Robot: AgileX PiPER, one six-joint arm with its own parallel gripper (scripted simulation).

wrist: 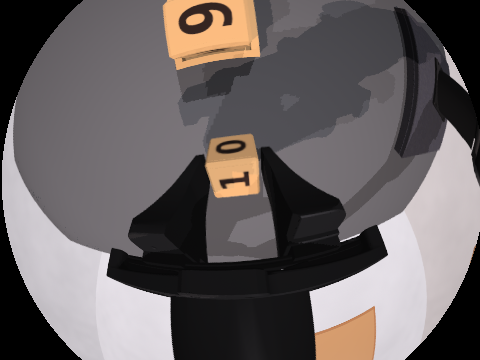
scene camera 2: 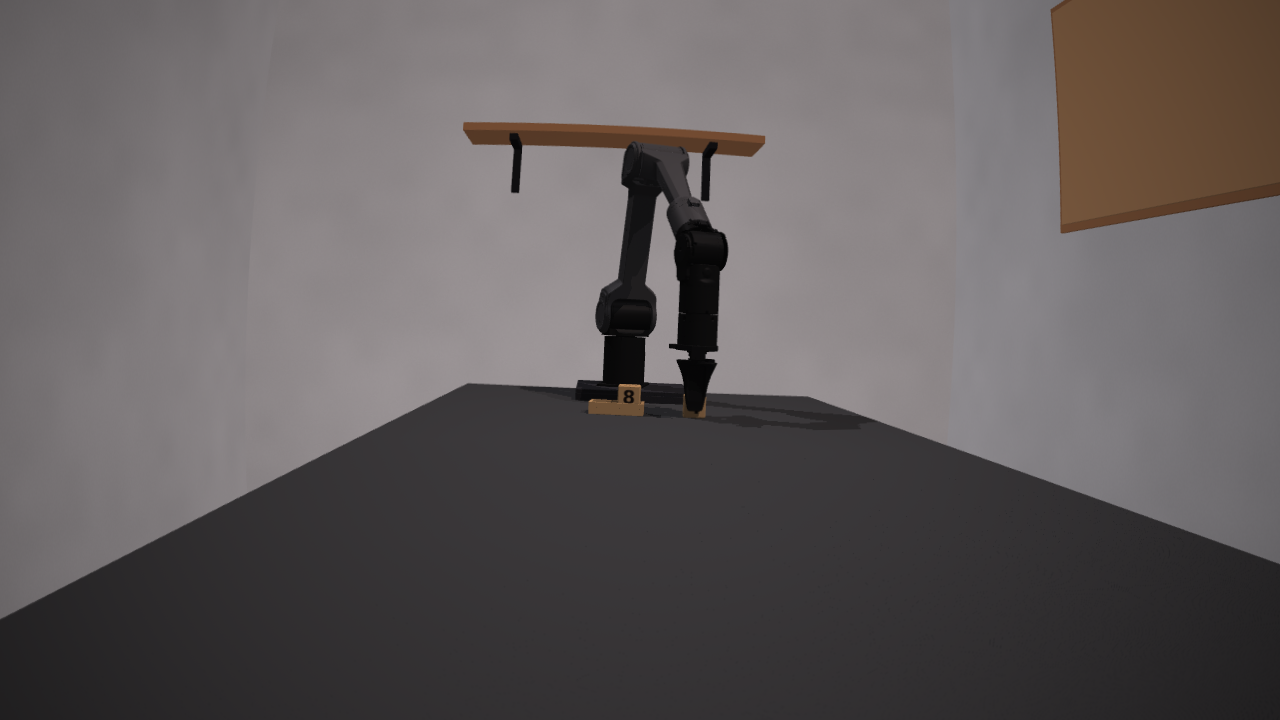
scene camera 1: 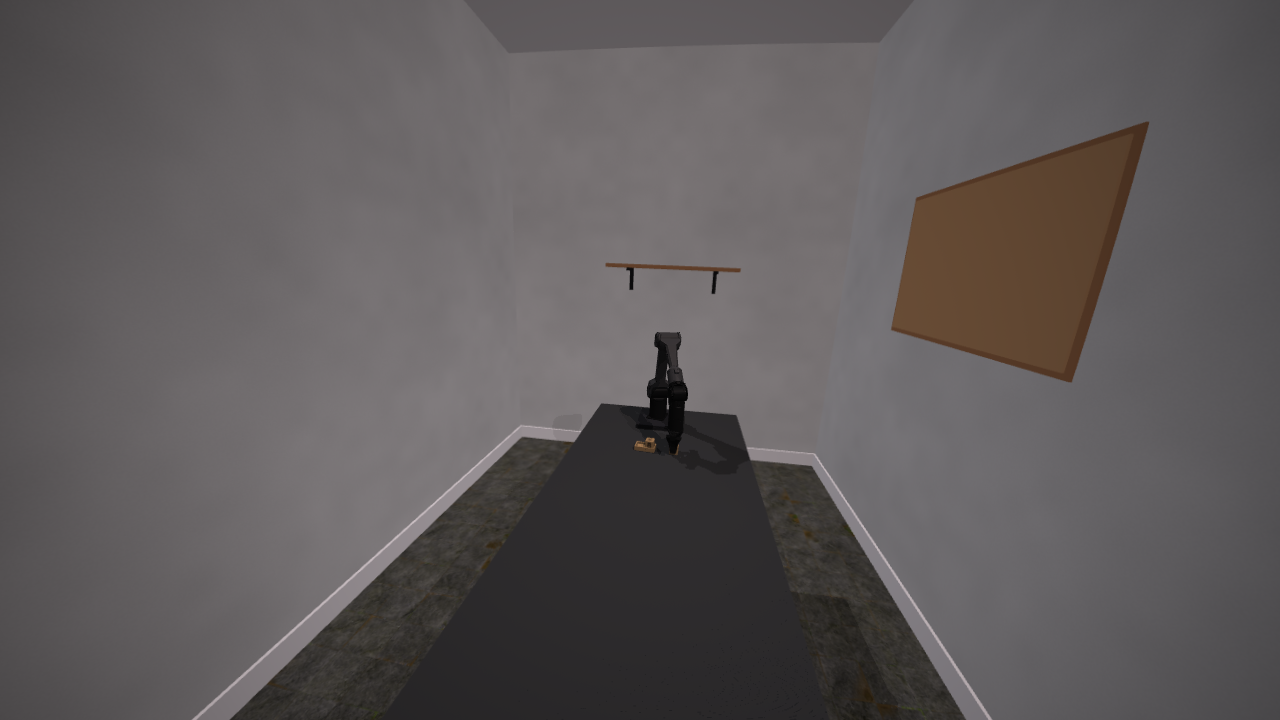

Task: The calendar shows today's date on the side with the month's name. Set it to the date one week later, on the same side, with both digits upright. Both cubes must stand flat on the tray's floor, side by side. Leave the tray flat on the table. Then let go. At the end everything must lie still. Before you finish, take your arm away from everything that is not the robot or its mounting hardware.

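There is a wooden calendar tray in the pictures, and my gripper can be seen in them as well. The wrist view, too, shows my gripper.
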